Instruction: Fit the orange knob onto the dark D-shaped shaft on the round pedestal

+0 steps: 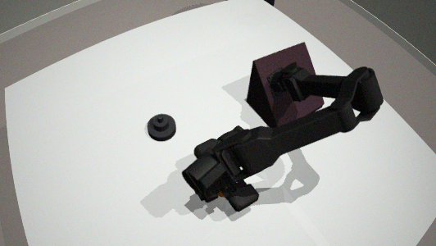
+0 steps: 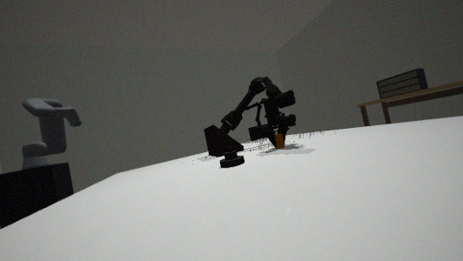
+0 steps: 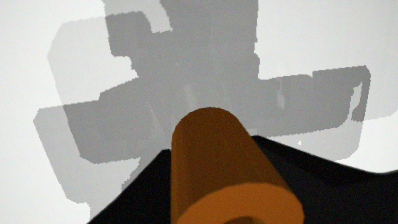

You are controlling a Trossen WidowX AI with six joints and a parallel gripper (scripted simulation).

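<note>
My gripper tip is now 1 cm short of the dark pedestal, 25 cm to the left of it and 2 cm below it. Round my gripper tip: orange knob 2 cm above.
</note>
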